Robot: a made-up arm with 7 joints. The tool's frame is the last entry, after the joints.
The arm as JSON. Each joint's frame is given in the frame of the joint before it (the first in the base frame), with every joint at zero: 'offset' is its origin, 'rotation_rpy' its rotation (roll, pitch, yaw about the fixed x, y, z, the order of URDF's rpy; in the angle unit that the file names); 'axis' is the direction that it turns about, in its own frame. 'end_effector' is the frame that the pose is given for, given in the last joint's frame.
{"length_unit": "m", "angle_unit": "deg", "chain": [
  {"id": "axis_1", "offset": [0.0, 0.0, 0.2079], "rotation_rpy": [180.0, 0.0, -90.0], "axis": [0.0, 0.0, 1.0]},
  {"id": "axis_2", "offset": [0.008, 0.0, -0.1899], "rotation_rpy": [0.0, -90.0, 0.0], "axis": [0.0, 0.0, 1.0]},
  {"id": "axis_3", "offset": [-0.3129, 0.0, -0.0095], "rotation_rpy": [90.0, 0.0, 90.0], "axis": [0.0, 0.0, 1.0]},
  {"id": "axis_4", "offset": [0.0, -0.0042, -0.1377], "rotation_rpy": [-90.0, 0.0, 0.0], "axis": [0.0, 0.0, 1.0]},
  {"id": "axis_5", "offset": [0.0, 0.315, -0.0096], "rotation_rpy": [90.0, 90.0, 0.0], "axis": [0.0, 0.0, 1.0]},
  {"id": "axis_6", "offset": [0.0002, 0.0, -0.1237], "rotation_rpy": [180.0, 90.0, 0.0], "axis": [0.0, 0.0, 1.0]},
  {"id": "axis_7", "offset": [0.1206, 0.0, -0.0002], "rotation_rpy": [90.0, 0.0, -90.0], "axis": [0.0, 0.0, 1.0]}
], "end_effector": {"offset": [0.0, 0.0, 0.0], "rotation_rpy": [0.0, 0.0, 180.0]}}
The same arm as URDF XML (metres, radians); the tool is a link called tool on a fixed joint. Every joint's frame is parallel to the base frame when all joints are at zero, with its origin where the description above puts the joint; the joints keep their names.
<robot name="arm">
<joint name="tool_joint" type="fixed"><parent link="link7"/><child link="tool"/><origin xyz="0.0000 0.0000 0.0000" rpy="3.1416 0.0000 0.0000"/></joint>
<joint name="axis_7" type="continuous"><parent link="link6"/><child link="link7"/><origin xyz="0.0000 -0.0002 0.1206" rpy="0.0000 0.0000 0.0000"/><axis xyz="0 0 -1"/></joint>
<joint name="axis_6" type="continuous"><parent link="link5"/><child link="link6"/><origin xyz="0.0000 -0.0002 0.1237" rpy="0.0000 0.0000 0.0000"/><axis xyz="0 1 0"/></joint>
<joint name="axis_5" type="continuous"><parent link="link4"/><child link="link5"/><origin xyz="0.0000 -0.0096 0.3150" rpy="0.0000 0.0000 0.0000"/><axis xyz="0 0 -1"/></joint>
<joint name="axis_4" type="continuous"><parent link="link3"/><child link="link4"/><origin xyz="0.0000 -0.0042 0.1377" rpy="0.0000 0.0000 0.0000"/><axis xyz="0 1 0"/></joint>
<joint name="axis_3" type="continuous"><parent link="link2"/><child link="link3"/><origin xyz="0.0000 -0.0095 0.3129" rpy="0.0000 0.0000 0.0000"/><axis xyz="0 0 -1"/></joint>
<joint name="axis_2" type="continuous"><parent link="link1"/><child link="link2"/><origin xyz="0.0000 -0.0080 0.1899" rpy="0.0000 0.0000 0.0000"/><axis xyz="0 1 0"/></joint>
<joint name="axis_1" type="continuous"><parent link="base_link"/><child link="link1"/><origin xyz="0.0000 0.0000 0.2079" rpy="0.0000 0.0000 0.0000"/><axis xyz="0 0 -1"/></joint>
<link name="base_link"/>
<link name="link1"/>
<link name="link2"/>
<link name="link3"/>
<link name="link4"/>
<link name="link5"/>
<link name="link6"/>
<link name="link7"/>
<link name="tool"/>
</robot>

